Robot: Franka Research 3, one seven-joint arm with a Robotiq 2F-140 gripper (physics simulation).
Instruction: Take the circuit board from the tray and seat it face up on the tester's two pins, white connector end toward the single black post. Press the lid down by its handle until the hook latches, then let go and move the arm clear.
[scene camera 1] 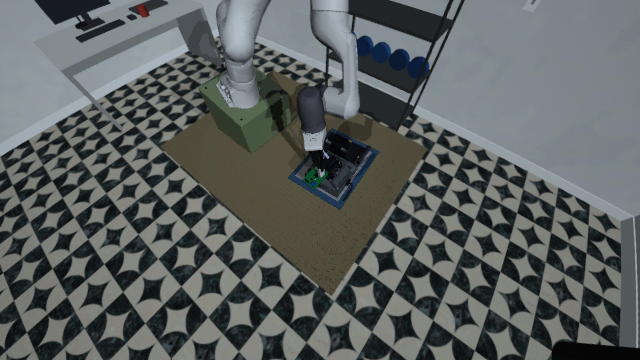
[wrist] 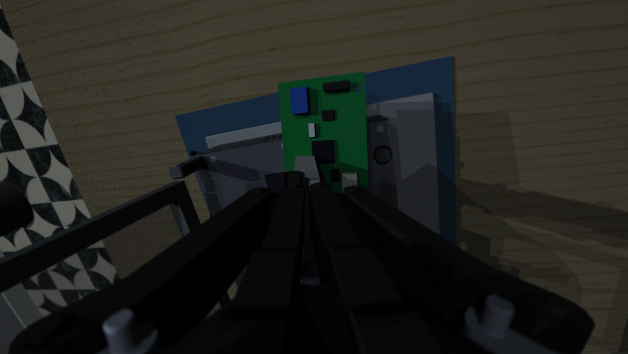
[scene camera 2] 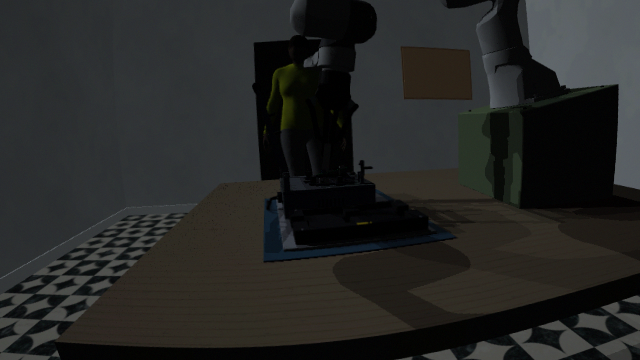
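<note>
My gripper (scene camera 1: pixel 320 169) (wrist: pixel 304 171) is shut at the white connector end of the green circuit board (scene camera 1: pixel 313 179) (wrist: pixel 347 117), which hangs from the fingertips, component side visible, its far end tilted slightly down. The board is over the front-left edge of the grey tester (scene camera 1: pixel 343 176) (scene camera 2: pixel 325 196) (wrist: pixel 240 165), and its far end reaches over the mat. In scene view 2 the board does not show, and the tips are hard to make out. The tester's black lid (scene camera 1: pixel 342 145) (scene camera 2: pixel 360 227) is folded open. The two pins cannot be made out.
The tester stands on a blue mat (scene camera 1: pixel 334 202) (scene camera 2: pixel 272 250) (wrist: pixel 445 80) on the wooden table (scene camera 1: pixel 225 175) (scene camera 2: pixel 200 300) (wrist: pixel 150 60). A green pedestal (scene camera 1: pixel 250 120) (scene camera 2: pixel 490 155) carries the arm. A shelf rack stands behind. A person in yellow (scene camera 2: pixel 292 95) stands beyond the table.
</note>
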